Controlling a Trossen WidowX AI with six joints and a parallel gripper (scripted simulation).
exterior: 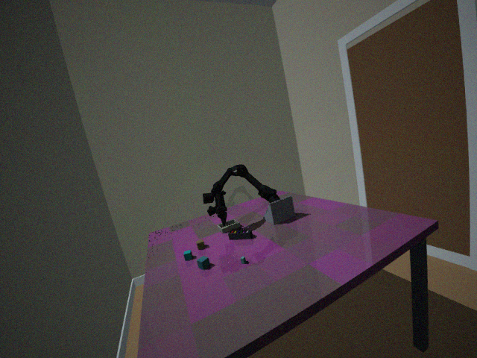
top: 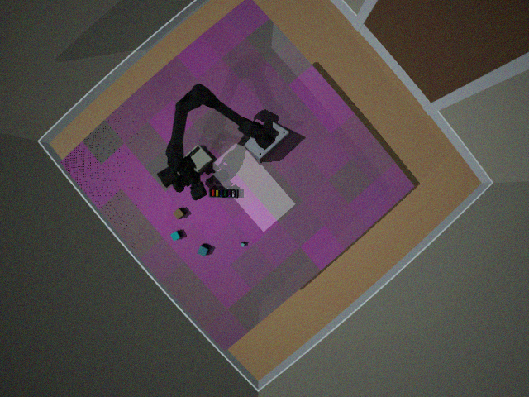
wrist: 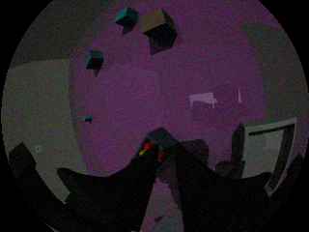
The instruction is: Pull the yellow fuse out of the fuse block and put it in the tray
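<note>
Right now the yellow fuse is 40 mm behind my gripper tip, 60 mm to the left of it and 50 mm below it. From my gripper tip the other things lie so: teal cube (30 mm ahead, 330 mm to the left, 60 mm below); then brown cube (170 mm ahead, 10 mm to the left, 60 mm below); then pale tray (60 mm behind, 130 mm to the right, 70 mm below).
</note>
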